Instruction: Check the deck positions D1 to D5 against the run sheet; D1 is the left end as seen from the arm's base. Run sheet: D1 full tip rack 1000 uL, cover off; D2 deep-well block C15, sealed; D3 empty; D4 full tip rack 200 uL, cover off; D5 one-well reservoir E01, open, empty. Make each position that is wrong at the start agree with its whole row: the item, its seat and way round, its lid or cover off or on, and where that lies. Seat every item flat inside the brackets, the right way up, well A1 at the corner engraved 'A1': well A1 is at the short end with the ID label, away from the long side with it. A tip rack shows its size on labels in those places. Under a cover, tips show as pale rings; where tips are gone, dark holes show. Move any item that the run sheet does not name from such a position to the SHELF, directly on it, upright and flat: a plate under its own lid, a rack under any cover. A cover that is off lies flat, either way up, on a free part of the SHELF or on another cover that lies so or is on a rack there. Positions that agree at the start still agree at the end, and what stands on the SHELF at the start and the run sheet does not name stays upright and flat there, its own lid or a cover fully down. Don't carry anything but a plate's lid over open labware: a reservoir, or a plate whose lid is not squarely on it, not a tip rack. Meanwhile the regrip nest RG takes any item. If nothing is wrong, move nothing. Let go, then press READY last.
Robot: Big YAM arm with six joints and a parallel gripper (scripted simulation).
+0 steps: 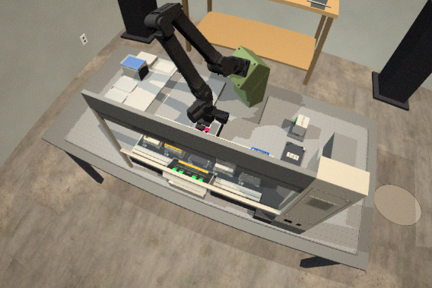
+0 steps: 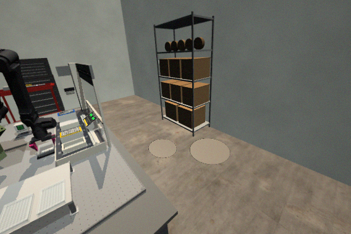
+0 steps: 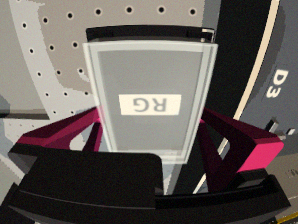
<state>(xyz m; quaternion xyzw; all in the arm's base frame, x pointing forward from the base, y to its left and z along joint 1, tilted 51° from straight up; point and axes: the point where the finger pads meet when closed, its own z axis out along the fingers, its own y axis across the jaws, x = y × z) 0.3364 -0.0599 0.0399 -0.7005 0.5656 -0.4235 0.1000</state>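
Right now the clear tip-rack cover is right at my hand. Also, from my hand: yellow-labelled tip rack 17 cm ahead, 8 cm above, 7 cm to the right; one-well reservoir 20 cm to the right, 16 cm ahead, 4 cm above; black regrip nest 2 cm below.
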